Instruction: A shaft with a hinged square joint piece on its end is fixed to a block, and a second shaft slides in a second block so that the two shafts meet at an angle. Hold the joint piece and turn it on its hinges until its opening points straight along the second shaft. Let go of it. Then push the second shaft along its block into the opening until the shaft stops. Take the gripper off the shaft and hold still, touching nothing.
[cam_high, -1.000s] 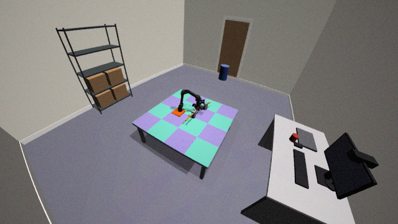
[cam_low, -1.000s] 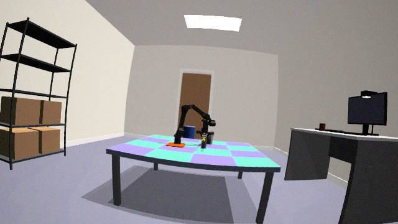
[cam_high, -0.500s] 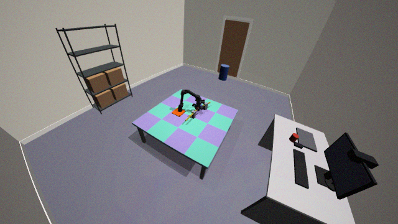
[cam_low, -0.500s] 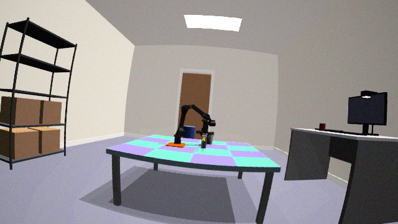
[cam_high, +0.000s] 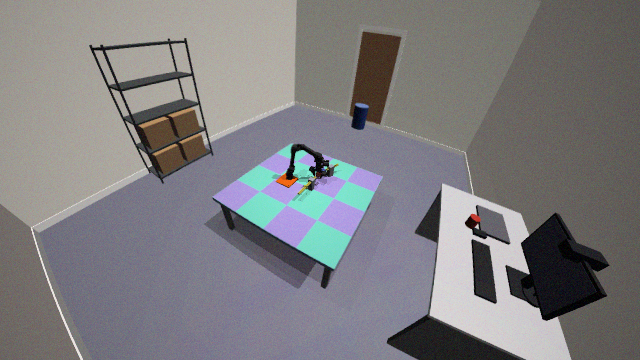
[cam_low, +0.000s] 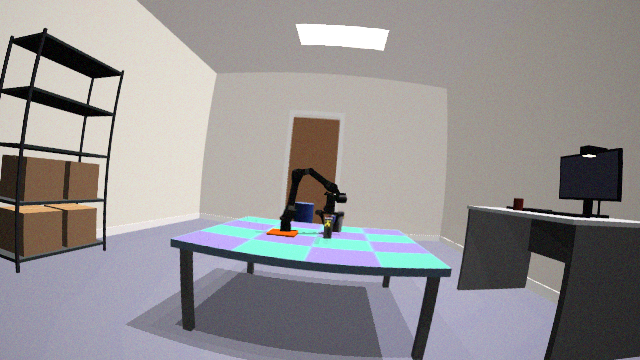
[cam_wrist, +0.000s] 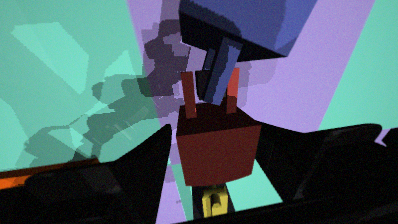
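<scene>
Right now my gripper tip is 40 mm below the red square joint piece and 20 mm to the right of it.
</scene>
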